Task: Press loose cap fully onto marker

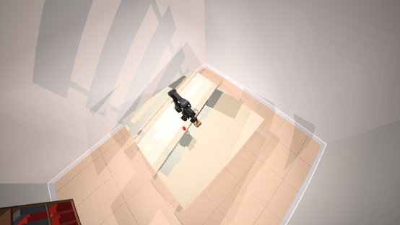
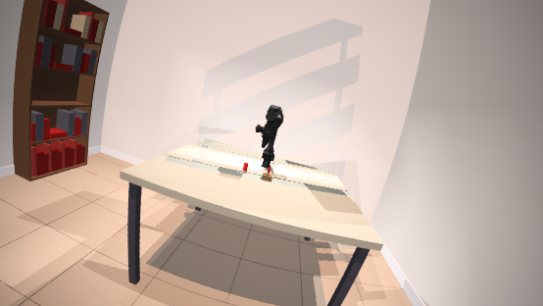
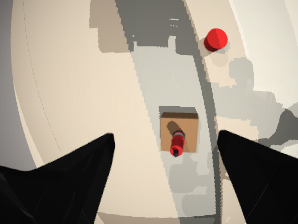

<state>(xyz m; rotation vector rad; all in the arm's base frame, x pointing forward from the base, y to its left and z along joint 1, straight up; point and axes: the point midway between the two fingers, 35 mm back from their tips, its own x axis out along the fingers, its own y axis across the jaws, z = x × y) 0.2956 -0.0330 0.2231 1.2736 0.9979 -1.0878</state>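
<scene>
My gripper tip is now 6 cm past the red cap, 8 cm to the left of it and 16 cm above it. Also, from my gripper tip: wooden holder block (7 cm to the left, 17 cm below).
</scene>
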